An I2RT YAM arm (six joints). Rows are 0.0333 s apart.
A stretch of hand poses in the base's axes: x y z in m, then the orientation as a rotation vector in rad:
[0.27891 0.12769 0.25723 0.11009 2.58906 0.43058]
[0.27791 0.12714 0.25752 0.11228 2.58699 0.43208]
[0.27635 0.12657 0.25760 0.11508 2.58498 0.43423]
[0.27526 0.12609 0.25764 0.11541 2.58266 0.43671]
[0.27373 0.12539 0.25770 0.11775 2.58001 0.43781]
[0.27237 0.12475 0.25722 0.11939 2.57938 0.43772]
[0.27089 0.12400 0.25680 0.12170 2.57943 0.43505]
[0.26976 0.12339 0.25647 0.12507 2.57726 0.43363]
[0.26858 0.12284 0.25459 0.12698 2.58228 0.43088]
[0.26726 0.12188 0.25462 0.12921 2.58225 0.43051]
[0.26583 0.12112 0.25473 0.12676 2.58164 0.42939]
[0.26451 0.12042 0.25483 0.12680 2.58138 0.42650]
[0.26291 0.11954 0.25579 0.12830 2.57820 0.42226]
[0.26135 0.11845 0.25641 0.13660 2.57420 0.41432]
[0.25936 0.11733 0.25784 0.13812 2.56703 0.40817]
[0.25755 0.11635 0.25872 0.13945 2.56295 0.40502]
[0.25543 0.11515 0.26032 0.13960 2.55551 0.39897]
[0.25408 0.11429 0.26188 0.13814 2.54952 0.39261]
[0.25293 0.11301 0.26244 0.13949 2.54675 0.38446]
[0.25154 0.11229 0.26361 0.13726 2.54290 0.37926]
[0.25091 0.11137 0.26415 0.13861 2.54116 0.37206]
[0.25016 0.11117 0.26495 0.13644 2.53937 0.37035]
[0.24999 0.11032 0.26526 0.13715 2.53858 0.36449]
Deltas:
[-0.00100 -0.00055 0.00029 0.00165 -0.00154 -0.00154]
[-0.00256 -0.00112 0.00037 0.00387 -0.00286 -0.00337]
[-0.00365 -0.00160 0.00041 0.00588 -0.00482 -0.00345]
[-0.00518 -0.00230 0.00047 0.00733 -0.00693 -0.00528]
[-0.00654 -0.00294 -0.00001 0.00763 -0.00731 -0.00655]
[-0.00802 -0.00369 -0.00043 0.00617 -0.00718 -0.00871]
[-0.00915 -0.00430 -0.00076 0.00599 -0.00892 -0.01171]
[-0.01033 -0.00485 -0.00264 0.00397 -0.00401 -0.01280]
[-0.01165 -0.00581 -0.00261 0.00414 -0.00372 -0.01443]
[-0.01308 -0.00657 -0.00250 0.00293 -0.00482 -0.01306]
[-0.01440 -0.00727 -0.00240 0.00091 -0.00535 -0.01374]
[-0.01600 -0.00815 -0.00144 -0.00154 -0.00865 -0.01620]
[-0.01756 -0.00924 -0.00082 -0.00527 -0.01202 -0.02432]
[-0.01955 -0.01036 0.00061 -0.00877 -0.01937 -0.02786]
[-0.02136 -0.01134 0.00149 -0.01042 -0.02344 -0.03014]
[-0.02348 -0.01254 0.00309 -0.01410 -0.03125 -0.03277]
[-0.02483 -0.01340 0.00465 -0.01844 -0.03792 -0.03409]
[-0.02598 -0.01468 0.00521 -0.02379 -0.04114 -0.03722]
[-0.02737 -0.01540 0.00638 -0.02764 -0.04571 -0.03739]
[-0.02800 -0.01632 0.00692 -0.03241 -0.04782 -0.04015]
[-0.02875 -0.01652 0.00772 -0.03392 -0.05006 -0.03929]
[-0.02892 -0.01737 0.00803 -0.03793 -0.05121 -0.04115]

